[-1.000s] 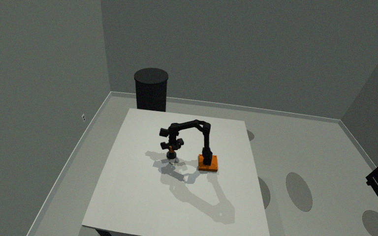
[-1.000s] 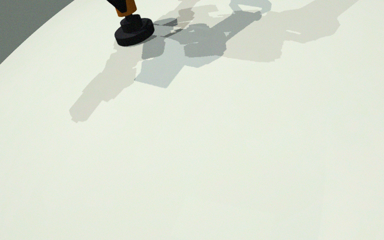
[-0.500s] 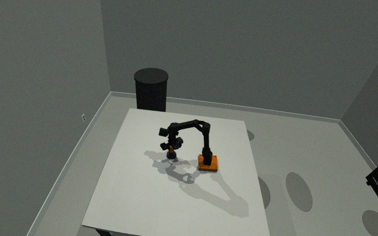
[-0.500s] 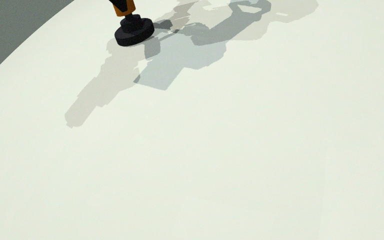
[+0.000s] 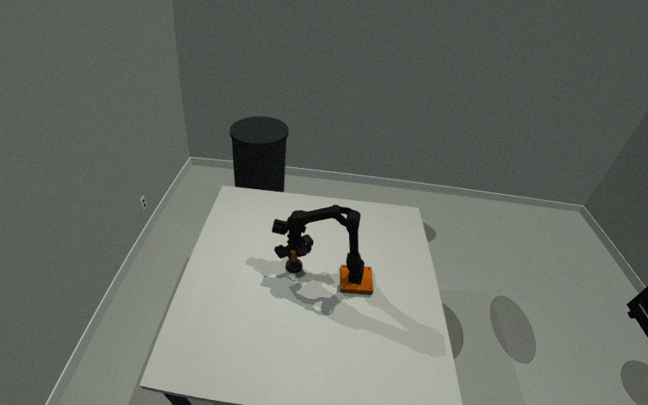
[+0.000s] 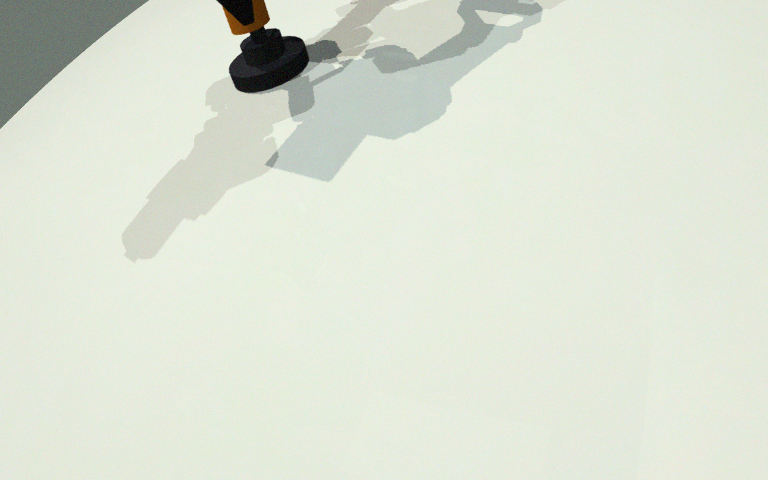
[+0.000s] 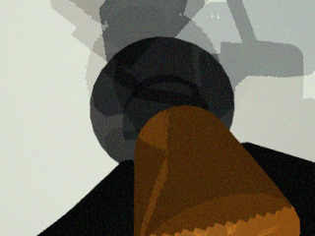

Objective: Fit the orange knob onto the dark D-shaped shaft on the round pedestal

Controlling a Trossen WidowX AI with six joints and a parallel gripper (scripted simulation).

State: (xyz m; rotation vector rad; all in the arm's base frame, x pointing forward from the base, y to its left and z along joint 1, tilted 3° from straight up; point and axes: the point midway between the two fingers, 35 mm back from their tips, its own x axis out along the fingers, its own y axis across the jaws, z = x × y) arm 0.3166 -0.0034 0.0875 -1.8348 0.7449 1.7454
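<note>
My gripper tip is 10 mm past the dark round pedestal and 40 mm above it. The rest, counted from my gripper tip: orange knob (20 mm above).
</note>
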